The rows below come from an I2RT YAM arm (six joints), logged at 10 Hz.
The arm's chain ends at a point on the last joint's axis. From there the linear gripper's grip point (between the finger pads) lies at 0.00 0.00 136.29 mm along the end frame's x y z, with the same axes.
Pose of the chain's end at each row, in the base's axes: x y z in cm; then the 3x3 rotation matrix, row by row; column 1 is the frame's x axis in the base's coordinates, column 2 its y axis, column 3 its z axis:
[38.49 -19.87 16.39], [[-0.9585 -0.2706 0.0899], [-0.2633 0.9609 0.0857], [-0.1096 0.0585 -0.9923]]
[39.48 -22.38 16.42], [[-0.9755 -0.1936 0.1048], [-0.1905 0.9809 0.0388], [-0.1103 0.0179 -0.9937]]
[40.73 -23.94 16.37], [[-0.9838 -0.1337 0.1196], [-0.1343 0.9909 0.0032], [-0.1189 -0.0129 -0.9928]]
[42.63 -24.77 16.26], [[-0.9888 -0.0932 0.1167], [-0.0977 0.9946 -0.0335], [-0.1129 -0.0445 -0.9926]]
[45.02 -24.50 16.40], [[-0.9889 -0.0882 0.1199], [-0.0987 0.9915 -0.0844], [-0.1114 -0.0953 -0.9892]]
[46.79 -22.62 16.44], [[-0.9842 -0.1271 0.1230], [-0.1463 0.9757 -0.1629], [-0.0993 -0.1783 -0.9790]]
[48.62 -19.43 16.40], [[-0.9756 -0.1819 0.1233], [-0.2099 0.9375 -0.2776], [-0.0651 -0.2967 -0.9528]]
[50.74 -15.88 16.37], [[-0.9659 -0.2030 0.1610], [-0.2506 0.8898 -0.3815], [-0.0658 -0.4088 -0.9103]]
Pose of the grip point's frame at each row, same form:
[39.72 -18.70 2.87], [[-0.9585 -0.2706 0.0899], [-0.2633 0.9609 0.0857], [-0.1096 0.0585 -0.9923]]
[40.91 -21.85 2.88], [[-0.9755 -0.1936 0.1048], [-0.1905 0.9809 0.0388], [-0.1103 0.0179 -0.9937]]
[42.36 -23.90 2.84], [[-0.9838 -0.1337 0.1196], [-0.1343 0.9909 0.0032], [-0.1189 -0.0129 -0.9928]]
[44.22 -25.23 2.73], [[-0.9888 -0.0932 0.1167], [-0.0977 0.9946 -0.0335], [-0.1129 -0.0445 -0.9926]]
[46.65 -25.65 2.92], [[-0.9889 -0.0882 0.1199], [-0.0987 0.9915 -0.0844], [-0.1114 -0.0953 -0.9892]]
[48.47 -24.84 3.10], [[-0.9842 -0.1271 0.1230], [-0.1463 0.9757 -0.1629], [-0.0993 -0.1783 -0.9790]]
[50.30 -23.21 3.41], [[-0.9756 -0.1819 0.1233], [-0.2099 0.9375 -0.2776], [-0.0651 -0.2967 -0.9528]]
[52.93 -21.08 3.96], [[-0.9659 -0.2030 0.1610], [-0.2506 0.8898 -0.3815], [-0.0658 -0.4088 -0.9103]]

